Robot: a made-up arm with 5 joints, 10 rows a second.
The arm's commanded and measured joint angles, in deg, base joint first. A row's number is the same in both.
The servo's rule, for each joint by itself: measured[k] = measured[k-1] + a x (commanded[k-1-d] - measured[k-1]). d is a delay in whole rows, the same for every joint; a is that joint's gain. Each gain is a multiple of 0.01, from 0.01 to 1. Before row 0 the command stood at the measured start. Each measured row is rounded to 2 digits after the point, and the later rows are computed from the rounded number. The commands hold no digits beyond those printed.
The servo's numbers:
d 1
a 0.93 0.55 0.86 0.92 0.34
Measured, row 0:
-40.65, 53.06, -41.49, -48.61, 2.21
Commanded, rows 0 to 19:
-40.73, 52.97, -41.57, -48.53, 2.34
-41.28, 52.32, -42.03, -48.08, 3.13
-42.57, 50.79, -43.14, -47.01, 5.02
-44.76, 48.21, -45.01, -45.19, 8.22
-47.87, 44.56, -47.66, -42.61, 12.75
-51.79, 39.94, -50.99, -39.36, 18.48
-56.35, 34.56, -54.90, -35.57, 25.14
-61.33, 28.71, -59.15, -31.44, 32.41
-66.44, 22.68, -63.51, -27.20, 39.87
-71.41, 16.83, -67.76, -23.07, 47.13
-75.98, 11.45, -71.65, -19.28, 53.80
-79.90, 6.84, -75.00, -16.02, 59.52
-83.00, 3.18, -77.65, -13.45, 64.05
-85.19, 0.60, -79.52, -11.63, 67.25
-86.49, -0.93, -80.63, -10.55, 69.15
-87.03, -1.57, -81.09, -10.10, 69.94
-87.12, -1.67, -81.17, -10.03, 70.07
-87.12, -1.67, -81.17, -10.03, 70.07
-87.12, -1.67, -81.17, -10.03, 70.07
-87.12, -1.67, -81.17, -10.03, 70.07
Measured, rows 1 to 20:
-40.65, 53.06, -41.49, -48.61, 2.21
-40.72, 53.01, -41.56, -48.54, 2.25
-41.24, 52.63, -41.96, -48.12, 2.55
-42.48, 51.62, -42.97, -47.10, 3.39
-44.60, 49.74, -44.72, -45.34, 5.03
-47.64, 46.89, -47.25, -42.83, 7.65
-51.50, 43.07, -50.47, -39.64, 11.33
-56.01, 38.39, -54.28, -35.90, 16.03
-60.96, 33.07, -58.47, -31.80, 21.60
-66.06, 27.36, -62.80, -27.57, 27.81
-71.04, 21.57, -67.07, -23.43, 34.38
-75.63, 16.00, -71.01, -19.61, 40.98
-79.60, 10.96, -74.44, -16.31, 47.28
-82.76, 6.68, -77.20, -13.68, 52.98
-85.02, 3.34, -79.20, -11.79, 57.83
-86.39, 0.99, -80.43, -10.65, 61.68
-86.99, -0.42, -81.00, -10.14, 64.49
-87.11, -1.11, -81.15, -10.04, 66.39
-87.12, -1.42, -81.17, -10.03, 67.64
-87.12, -1.56, -81.17, -10.03, 68.47

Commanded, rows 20 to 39:
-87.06, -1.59, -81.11, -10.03, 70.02
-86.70, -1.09, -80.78, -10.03, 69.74
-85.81, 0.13, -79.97, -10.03, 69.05
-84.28, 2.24, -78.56, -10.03, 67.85
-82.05, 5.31, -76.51, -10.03, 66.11
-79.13, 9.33, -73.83, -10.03, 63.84
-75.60, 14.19, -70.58, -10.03, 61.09
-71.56, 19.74, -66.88, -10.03, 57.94
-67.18, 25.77, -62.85, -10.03, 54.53
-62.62, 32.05, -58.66, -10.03, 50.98
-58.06, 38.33, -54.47, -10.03, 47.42
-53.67, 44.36, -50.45, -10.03, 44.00
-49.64, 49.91, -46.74, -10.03, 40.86
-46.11, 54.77, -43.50, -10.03, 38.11
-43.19, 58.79, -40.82, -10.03, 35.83
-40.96, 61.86, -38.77, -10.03, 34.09
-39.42, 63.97, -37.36, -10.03, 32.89
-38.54, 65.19, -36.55, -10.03, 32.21
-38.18, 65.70, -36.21, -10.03, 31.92
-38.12, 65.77, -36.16, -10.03, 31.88
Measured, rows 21 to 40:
-87.12, -1.62, -81.17, -10.03, 69.01
-87.06, -1.60, -81.12, -10.03, 69.35
-86.73, -1.32, -80.83, -10.03, 69.48
-85.87, -0.52, -80.09, -10.03, 69.33
-84.39, 1.00, -78.77, -10.03, 68.83
-82.21, 3.37, -76.83, -10.03, 67.91
-79.35, 6.65, -74.25, -10.03, 66.53
-75.86, 10.80, -71.09, -10.03, 64.68
-71.86, 15.72, -67.47, -10.03, 62.39
-67.51, 21.25, -63.50, -10.03, 59.72
-62.96, 27.19, -59.34, -10.03, 56.75
-58.40, 33.32, -55.15, -10.03, 53.58
-54.00, 39.39, -51.11, -10.03, 50.32
-49.95, 45.18, -47.35, -10.03, 47.10
-46.38, 50.45, -44.04, -10.03, 44.04
-43.41, 55.04, -41.27, -10.03, 41.25
-41.13, 58.79, -39.12, -10.03, 38.82
-39.54, 61.64, -37.61, -10.03, 36.80
-38.61, 63.59, -36.70, -10.03, 35.24
-38.21, 64.75, -36.28, -10.03, 34.11

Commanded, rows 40 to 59:
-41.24, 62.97, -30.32, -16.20, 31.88
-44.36, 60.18, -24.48, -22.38, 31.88
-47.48, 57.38, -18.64, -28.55, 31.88
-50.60, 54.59, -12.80, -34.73, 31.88
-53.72, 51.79, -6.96, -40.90, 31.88
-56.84, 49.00, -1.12, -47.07, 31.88
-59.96, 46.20, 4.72, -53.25, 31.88
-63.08, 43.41, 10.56, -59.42, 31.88
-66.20, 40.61, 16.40, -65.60, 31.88
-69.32, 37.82, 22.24, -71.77, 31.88
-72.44, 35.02, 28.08, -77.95, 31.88
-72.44, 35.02, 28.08, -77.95, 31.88
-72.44, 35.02, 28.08, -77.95, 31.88
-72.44, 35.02, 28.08, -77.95, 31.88
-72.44, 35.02, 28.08, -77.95, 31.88
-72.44, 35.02, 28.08, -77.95, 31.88
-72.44, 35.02, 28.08, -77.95, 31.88
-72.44, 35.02, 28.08, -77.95, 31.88
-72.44, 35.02, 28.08, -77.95, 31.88
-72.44, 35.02, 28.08, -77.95, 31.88
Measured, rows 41 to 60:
-38.13, 65.31, -36.18, -10.03, 33.35
-41.02, 64.02, -31.14, -15.71, 32.85
-44.13, 61.91, -25.41, -21.85, 32.52
-47.25, 59.42, -19.59, -28.01, 32.30
-50.37, 56.76, -13.75, -34.19, 32.16
-53.49, 54.03, -7.91, -40.36, 32.06
-56.61, 51.26, -2.07, -46.53, 32.00
-59.73, 48.48, 3.77, -52.71, 31.96
-62.85, 45.69, 9.61, -58.88, 31.93
-65.97, 42.90, 15.45, -65.06, 31.91
-69.09, 40.11, 21.29, -71.23, 31.90
-72.21, 37.31, 27.13, -77.41, 31.89
-72.42, 36.05, 27.95, -77.91, 31.89
-72.44, 35.48, 28.06, -77.95, 31.89
-72.44, 35.23, 28.08, -77.95, 31.89
-72.44, 35.11, 28.08, -77.95, 31.89
-72.44, 35.06, 28.08, -77.95, 31.89
-72.44, 35.04, 28.08, -77.95, 31.89
-72.44, 35.03, 28.08, -77.95, 31.89
-72.44, 35.02, 28.08, -77.95, 31.89

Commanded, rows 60 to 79:
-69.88, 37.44, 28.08, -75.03, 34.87
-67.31, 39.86, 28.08, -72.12, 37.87
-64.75, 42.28, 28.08, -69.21, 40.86
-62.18, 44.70, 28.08, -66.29, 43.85
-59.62, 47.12, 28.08, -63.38, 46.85
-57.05, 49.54, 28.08, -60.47, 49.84
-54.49, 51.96, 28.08, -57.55, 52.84
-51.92, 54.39, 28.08, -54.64, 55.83
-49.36, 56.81, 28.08, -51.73, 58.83
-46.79, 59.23, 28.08, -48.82, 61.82
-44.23, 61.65, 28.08, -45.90, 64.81
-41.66, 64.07, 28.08, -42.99, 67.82
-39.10, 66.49, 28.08, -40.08, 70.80
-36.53, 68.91, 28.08, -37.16, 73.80
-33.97, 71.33, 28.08, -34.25, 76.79
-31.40, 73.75, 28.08, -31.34, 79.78
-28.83, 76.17, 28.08, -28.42, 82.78
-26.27, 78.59, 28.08, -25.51, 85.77
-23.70, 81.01, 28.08, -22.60, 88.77
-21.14, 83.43, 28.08, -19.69, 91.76
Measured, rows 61 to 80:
-72.44, 35.02, 28.08, -77.95, 31.89
-70.06, 36.35, 28.08, -75.26, 32.90
-67.50, 38.28, 28.08, -72.37, 34.59
-64.94, 40.48, 28.08, -69.46, 36.72
-62.37, 42.80, 28.08, -66.54, 39.14
-59.81, 45.18, 28.08, -63.63, 41.76
-57.24, 47.58, 28.08, -60.72, 44.51
-54.68, 49.99, 28.08, -57.80, 47.34
-52.11, 52.41, 28.08, -54.89, 50.23
-49.55, 54.83, 28.08, -51.98, 53.15
-46.98, 57.25, 28.08, -49.07, 56.10
-44.42, 59.67, 28.08, -46.15, 59.06
-41.85, 62.09, 28.08, -43.24, 62.04
-39.29, 64.51, 28.08, -40.33, 65.02
-36.72, 66.93, 28.08, -37.41, 68.01
-34.16, 69.35, 28.08, -34.50, 71.00
-31.59, 71.77, 28.08, -31.59, 73.99
-29.02, 74.19, 28.08, -28.67, 76.98
-26.46, 76.61, 28.08, -25.76, 79.97
-23.89, 79.03, 28.08, -22.85, 82.96

